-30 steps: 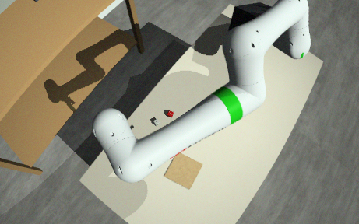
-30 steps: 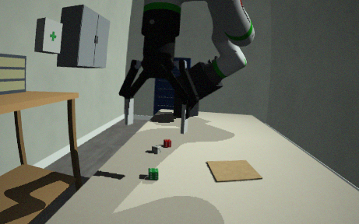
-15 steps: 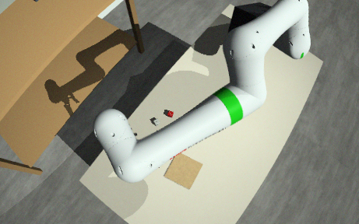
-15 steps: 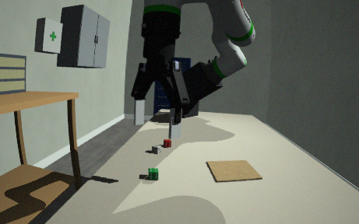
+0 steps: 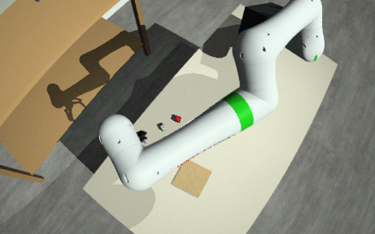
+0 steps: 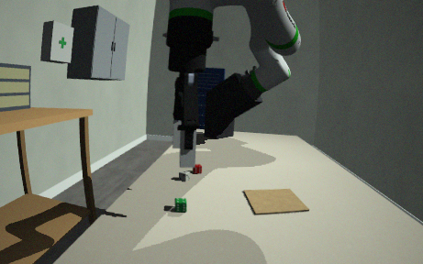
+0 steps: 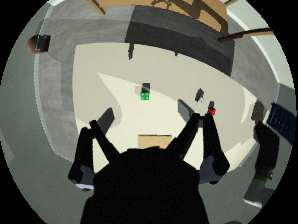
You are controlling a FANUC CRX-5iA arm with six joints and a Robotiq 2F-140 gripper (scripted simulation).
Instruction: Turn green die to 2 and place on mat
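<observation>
Now: the green die 120 mm below my hand. The rest, counted from my hand: red die: 270 mm behind, 40 mm to the right, 120 mm below; mat: 120 mm behind, 210 mm to the left, 130 mm below; grey die: 190 mm behind, 60 mm to the right, 120 mm below.
</observation>
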